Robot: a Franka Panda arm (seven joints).
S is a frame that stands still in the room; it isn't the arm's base.
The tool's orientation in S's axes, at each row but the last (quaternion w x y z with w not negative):
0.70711 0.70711 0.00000 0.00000
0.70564 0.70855 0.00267 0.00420
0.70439 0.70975 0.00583 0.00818
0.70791 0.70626 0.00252 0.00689
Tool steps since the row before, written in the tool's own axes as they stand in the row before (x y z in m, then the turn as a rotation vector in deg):
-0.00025 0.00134 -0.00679 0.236 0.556 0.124
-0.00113 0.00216 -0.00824 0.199 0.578 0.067
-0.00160 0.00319 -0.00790 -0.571 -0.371 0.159
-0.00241 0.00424 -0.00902 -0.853 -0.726 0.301
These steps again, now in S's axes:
-0.00025 0.00679 0.00134 0.236 -0.124 0.556
-0.00121 0.00822 0.00219 0.198 -0.067 0.578
-0.00177 0.00784 0.00324 -0.567 -0.167 -0.374
-0.00256 0.00900 0.00420 -0.844 -0.314 -0.731

